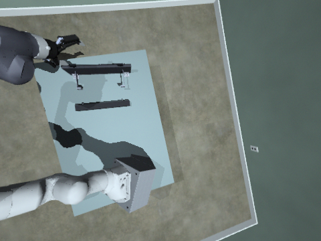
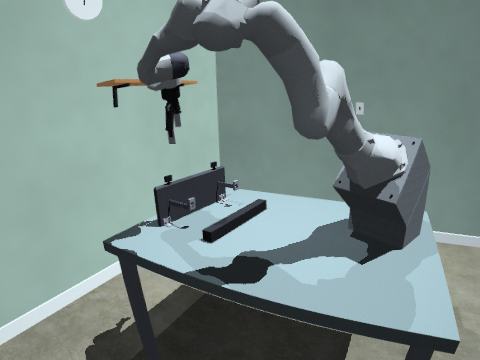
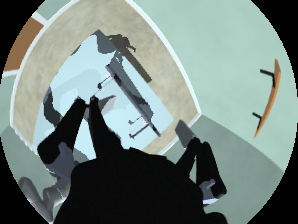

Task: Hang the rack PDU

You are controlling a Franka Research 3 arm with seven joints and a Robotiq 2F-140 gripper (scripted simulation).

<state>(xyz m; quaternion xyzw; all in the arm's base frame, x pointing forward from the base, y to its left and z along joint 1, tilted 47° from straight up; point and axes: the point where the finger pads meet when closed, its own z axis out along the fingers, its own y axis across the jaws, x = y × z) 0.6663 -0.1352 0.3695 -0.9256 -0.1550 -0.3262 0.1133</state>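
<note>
Right now my hand is 25 cm past the rack PDU, 7 cm to the left of it and 36 cm above it. From my hand the other things lie so: dark mounting panel: 9 cm to the right, 30 cm below.
</note>
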